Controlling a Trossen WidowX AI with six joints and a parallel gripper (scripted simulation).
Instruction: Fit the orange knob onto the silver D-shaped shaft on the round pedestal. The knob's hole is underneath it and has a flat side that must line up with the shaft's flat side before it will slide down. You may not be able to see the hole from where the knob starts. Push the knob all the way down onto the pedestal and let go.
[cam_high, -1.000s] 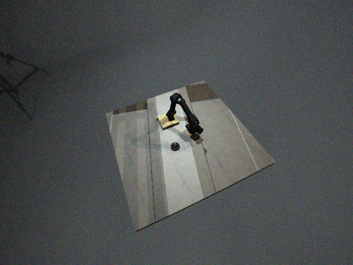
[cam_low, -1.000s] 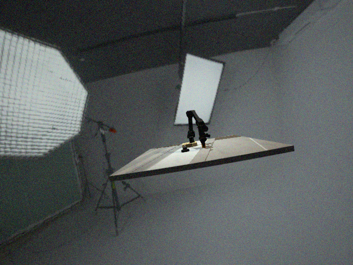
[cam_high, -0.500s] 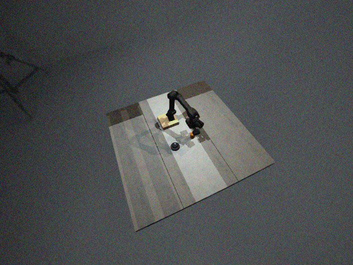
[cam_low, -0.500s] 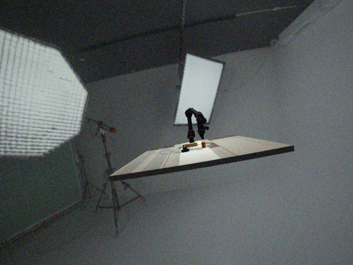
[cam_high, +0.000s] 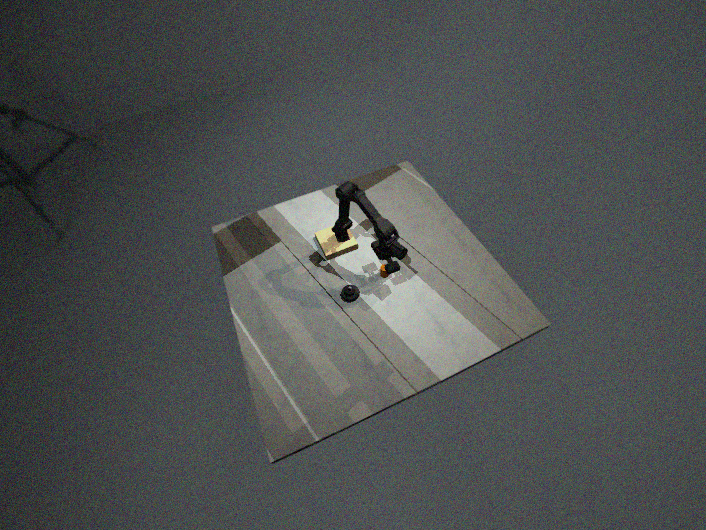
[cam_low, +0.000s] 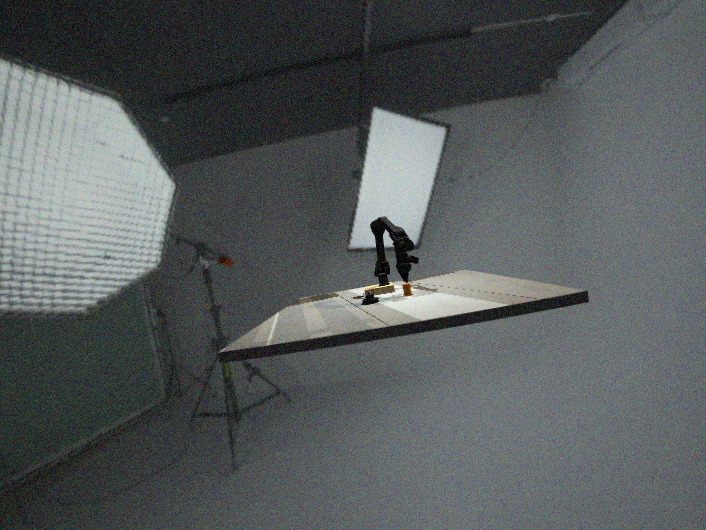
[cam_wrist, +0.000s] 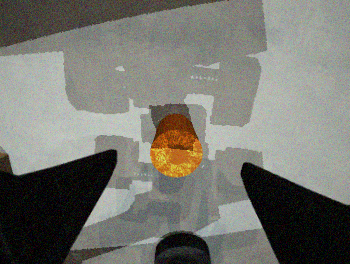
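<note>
Now: gripper tip 3 cm above the orange knob. Also, from my gripper tip: dark round pedestal 19 cm to the right, 6 cm ahead, 4 cm below.
</note>
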